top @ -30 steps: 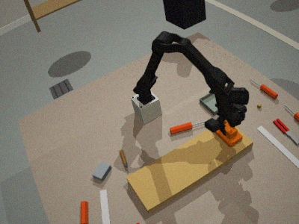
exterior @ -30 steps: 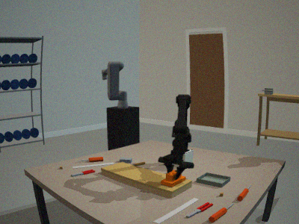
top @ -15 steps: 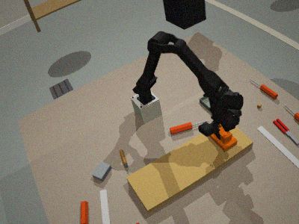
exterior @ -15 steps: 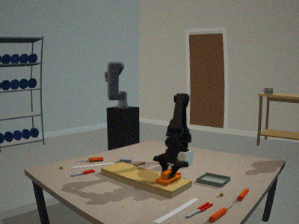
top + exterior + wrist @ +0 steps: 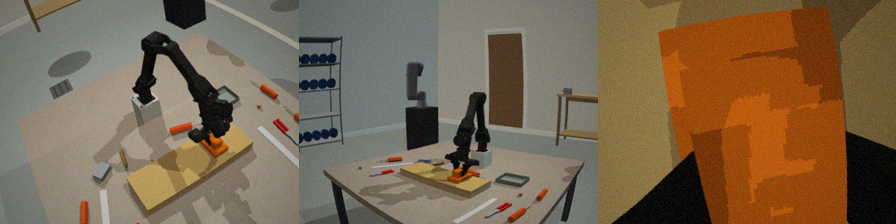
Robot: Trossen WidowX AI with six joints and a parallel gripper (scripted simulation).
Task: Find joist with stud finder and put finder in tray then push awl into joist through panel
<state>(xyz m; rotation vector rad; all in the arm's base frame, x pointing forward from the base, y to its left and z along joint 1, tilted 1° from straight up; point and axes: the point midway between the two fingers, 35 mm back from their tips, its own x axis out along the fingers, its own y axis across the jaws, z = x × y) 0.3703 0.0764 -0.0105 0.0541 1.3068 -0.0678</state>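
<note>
Right now my gripper tip is 23 cm to the right of the grey-green tray, 20 cm past it and 5 cm above it. Also, from my gripper tip: orange stud finder: 2 cm behind, 2 cm above; then grey block: 43 cm to the right, 23 cm behind, 5 cm below; then awl: 33 cm to the right, 20 cm behind, 6 cm below.
</note>
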